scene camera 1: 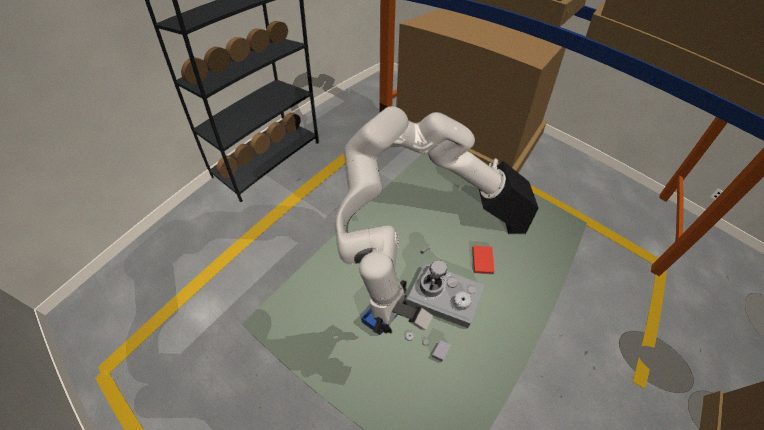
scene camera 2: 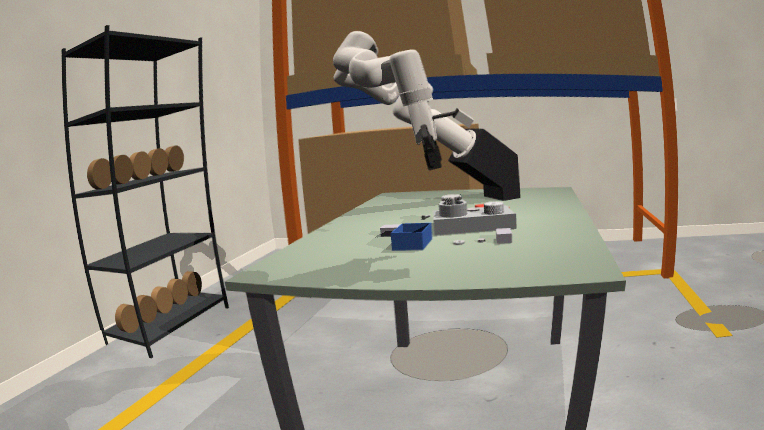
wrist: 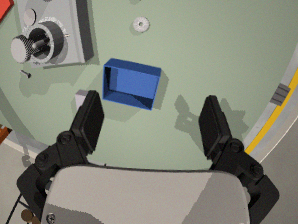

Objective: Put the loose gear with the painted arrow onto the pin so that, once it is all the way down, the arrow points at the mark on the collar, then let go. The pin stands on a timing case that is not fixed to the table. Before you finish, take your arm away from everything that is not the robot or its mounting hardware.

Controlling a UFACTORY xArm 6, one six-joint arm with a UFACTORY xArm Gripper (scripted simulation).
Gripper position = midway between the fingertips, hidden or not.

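Note:
There's a grey timing case (scene camera 2: 450, 219) that I can see. I can also see a blue tray (scene camera 2: 408, 236), and in the wrist view it's the same blue tray (wrist: 130, 86). My gripper (scene camera 2: 435, 165) is visible too; scene camera 1 shows my gripper (scene camera 1: 394, 317), and the wrist view has my gripper (wrist: 152, 105) as well.

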